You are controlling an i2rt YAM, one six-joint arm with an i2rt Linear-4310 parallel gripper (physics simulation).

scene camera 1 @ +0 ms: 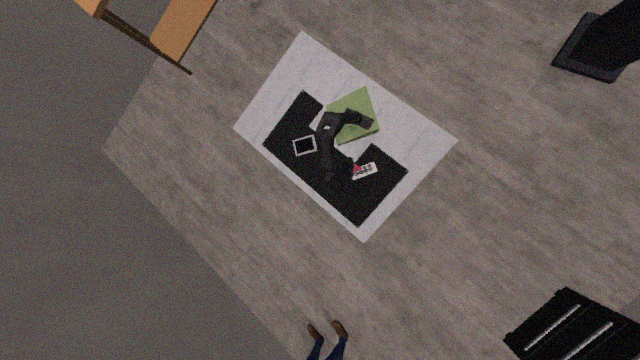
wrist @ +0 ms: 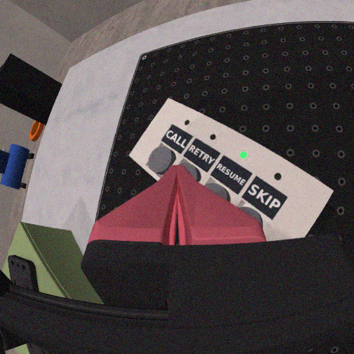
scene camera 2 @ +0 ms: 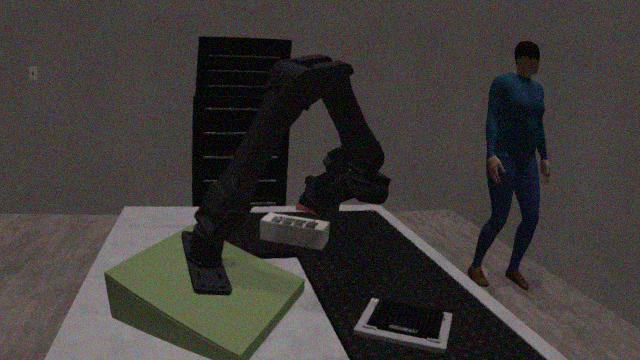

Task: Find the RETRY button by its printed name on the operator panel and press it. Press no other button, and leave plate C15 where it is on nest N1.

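Frame: origin at the arm's base, x left, y back, z up, level; metres.
Where they show: gripper, between the fingertips: (scene camera 1: 361,168) (scene camera 2: 296,207); arm's base, origin of its link: (scene camera 1: 357,118) (scene camera 2: 203,262).
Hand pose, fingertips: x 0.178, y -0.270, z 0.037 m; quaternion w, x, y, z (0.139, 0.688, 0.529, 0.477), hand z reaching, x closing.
Things, the pixels of their centre, and the offset from my fingertips. Level surfaces: height alone.
- white operator panel, middle of its body: (scene camera 2: 294,230) (scene camera 1: 363,171) dx +0.016, dy -0.004, dz -0.069 m
- Dark plate C15, middle of its body: (scene camera 2: 407,318) (scene camera 1: 304,145) dx -0.428, dy -0.037, dz -0.077 m
- white-edged nest, middle of its body: (scene camera 2: 406,323) (scene camera 1: 304,145) dx -0.428, dy -0.037, dz -0.088 m
- black perforated mat, height of its surface: dz -0.097 m
- white table, height of its surface: dz -0.109 m
The white operator panel (scene camera 1: 370,173) (scene camera 2: 294,236) (wrist: 305,192) has round grey buttons below the printed labels CALL, RETRY, RESUME and SKIP. The RETRY label (wrist: 201,155) is second from the left in the wrist view; its grey button (wrist: 191,171) is partly hidden behind the fingertips. A green light (wrist: 243,155) shows above RESUME; the other indicators are dark. My gripper (scene camera 1: 355,169) (scene camera 2: 303,207) (wrist: 176,174) is shut and empty, its red tips over the near part of the RETRY button; contact cannot be told. Dark plate C15 (scene camera 1: 304,145) (scene camera 2: 409,316) sits in the white-edged nest (scene camera 2: 395,339).
The arm stands on a green wedge block (scene camera 1: 367,102) (scene camera 2: 260,295) (wrist: 82,260). A black perforated mat (scene camera 1: 357,205) (scene camera 2: 395,250) (wrist: 265,65) lies under the panel and nest on the white table (scene camera 1: 430,137). A person (scene camera 2: 517,120) stands beyond the table.
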